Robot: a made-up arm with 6 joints.
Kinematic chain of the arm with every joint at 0, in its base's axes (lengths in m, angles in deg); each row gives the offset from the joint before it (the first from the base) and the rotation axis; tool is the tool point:
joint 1: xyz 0 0 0.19 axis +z
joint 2: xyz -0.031 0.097 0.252 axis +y
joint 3: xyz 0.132 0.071 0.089 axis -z
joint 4: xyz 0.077 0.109 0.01 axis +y
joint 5: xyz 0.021 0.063 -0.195 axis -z
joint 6: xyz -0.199 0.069 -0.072 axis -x
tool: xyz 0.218 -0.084 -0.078
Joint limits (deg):
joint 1: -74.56..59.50
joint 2: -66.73..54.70
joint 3: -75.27..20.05
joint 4: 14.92..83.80
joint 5: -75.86..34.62
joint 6: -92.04..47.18
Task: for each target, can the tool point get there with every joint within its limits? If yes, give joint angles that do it. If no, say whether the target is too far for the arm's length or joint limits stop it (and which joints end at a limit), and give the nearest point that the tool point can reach.
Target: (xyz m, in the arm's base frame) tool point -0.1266 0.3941 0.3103
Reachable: yes | joints -18.61 36.39 -30.63 34.12 -6.16 -54.67
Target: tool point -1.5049 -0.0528 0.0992
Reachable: no: too far | nearest point -0.5180 0.0586 0.2552 | short by 1.005 m
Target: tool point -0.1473 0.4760 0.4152
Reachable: yes | joints 1.23 28.78 9.45 68.25 -2.17 -62.47
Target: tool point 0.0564 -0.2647 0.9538
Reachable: no: joint limits stop it (at a limit: joint 1, joint 3, joint 4, joint 6) | nearest point -0.0302 -0.1107 0.6843 | short by 0.322 m
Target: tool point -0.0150 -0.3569 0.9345
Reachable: no: joint limits stop it (at a limit: joint 1, joint 4, joint 6) | nearest point -0.0601 -0.1501 0.6653 | short by 0.342 m
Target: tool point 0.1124 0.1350 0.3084
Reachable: yes | joints -32.21 -55.65 -40.13 54.92 -7.53 16.37
